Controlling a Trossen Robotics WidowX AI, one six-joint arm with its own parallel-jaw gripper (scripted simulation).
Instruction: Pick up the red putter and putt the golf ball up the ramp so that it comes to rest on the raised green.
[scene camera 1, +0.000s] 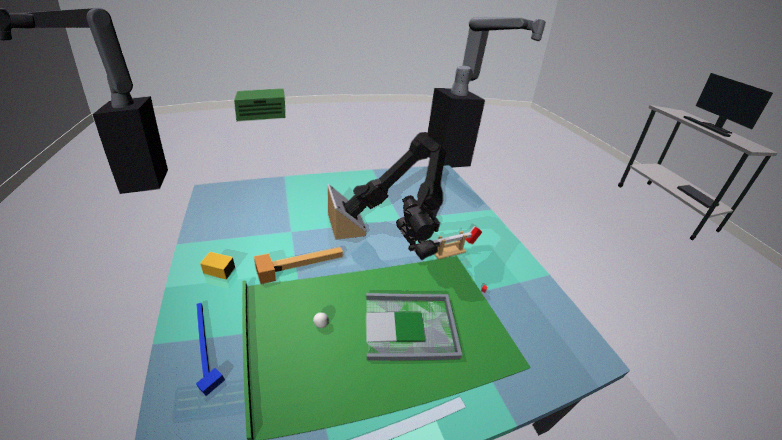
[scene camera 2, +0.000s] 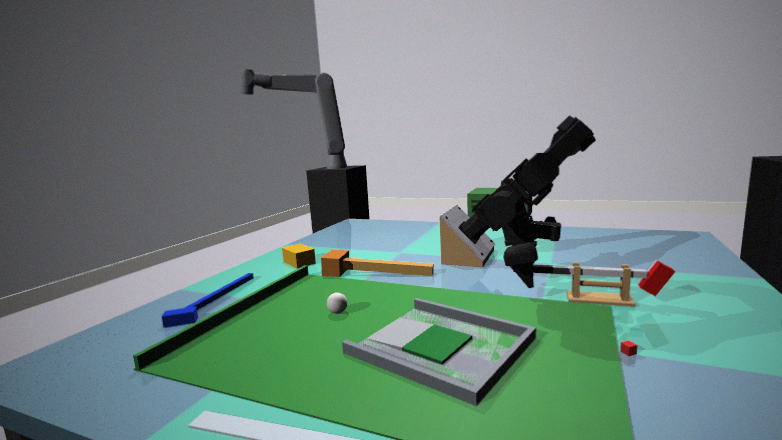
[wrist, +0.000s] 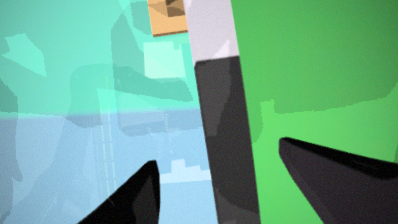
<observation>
My gripper (scene camera 2: 531, 282) is open and holds nothing. I also see a blue putter (scene camera 2: 183, 316), a wooden mallet (scene camera 2: 334, 263) and a small wooden stand (scene camera 2: 623, 297).
The blue putter is seen too in scene camera 1 (scene camera 1: 212, 379). The wooden mallet also shows in scene camera 1 (scene camera 1: 265, 267). My gripper shows as well in the wrist view (wrist: 220, 157). The wrist view misses the blue putter: it is out of frame. The wrist view does not show the wooden mallet: it is out of frame.
</observation>
